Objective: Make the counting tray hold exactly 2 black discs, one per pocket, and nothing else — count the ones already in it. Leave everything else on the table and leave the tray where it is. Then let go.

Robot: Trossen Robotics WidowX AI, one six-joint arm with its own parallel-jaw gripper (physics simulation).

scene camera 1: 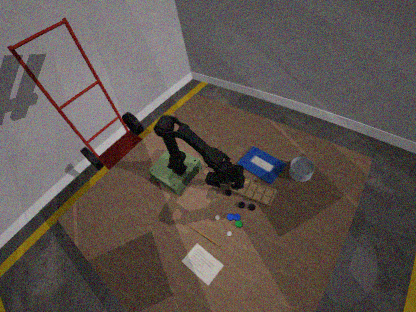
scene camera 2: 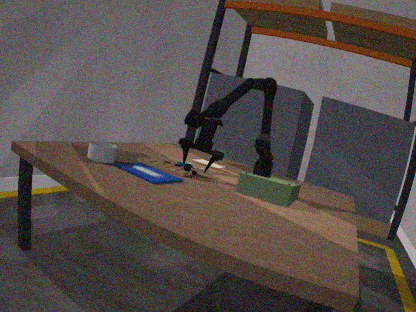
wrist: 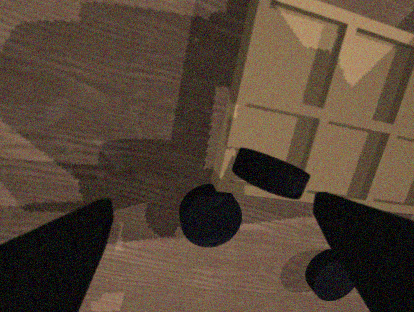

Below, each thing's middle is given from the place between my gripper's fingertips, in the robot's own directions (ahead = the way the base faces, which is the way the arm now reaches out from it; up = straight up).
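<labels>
Here is the tan counting tray [wrist: 321, 92], which I see 2 cm below my hand. The tray is also 5 cm to the left of my hand, and it sits 11 cm ahead of it.
</labels>
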